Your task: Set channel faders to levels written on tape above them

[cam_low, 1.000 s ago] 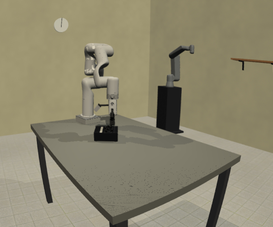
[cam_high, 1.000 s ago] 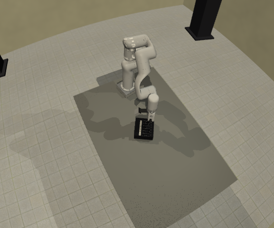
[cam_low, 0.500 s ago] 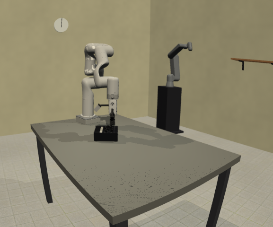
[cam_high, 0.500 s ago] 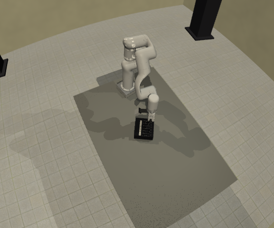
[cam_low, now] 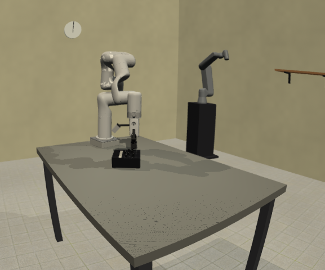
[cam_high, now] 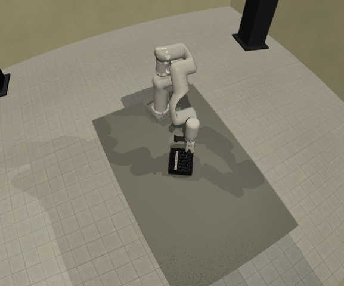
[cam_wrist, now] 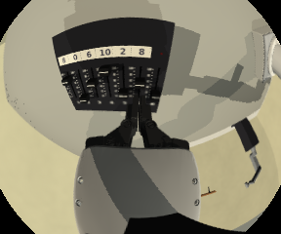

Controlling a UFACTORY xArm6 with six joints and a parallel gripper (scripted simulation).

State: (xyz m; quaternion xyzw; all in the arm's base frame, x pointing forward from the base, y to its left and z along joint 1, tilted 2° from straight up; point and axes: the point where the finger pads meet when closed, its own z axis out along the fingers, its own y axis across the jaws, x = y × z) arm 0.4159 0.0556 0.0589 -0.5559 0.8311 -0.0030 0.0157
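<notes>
Now: hand 3 cm past the master fader cap and 3 cm above it.
</notes>
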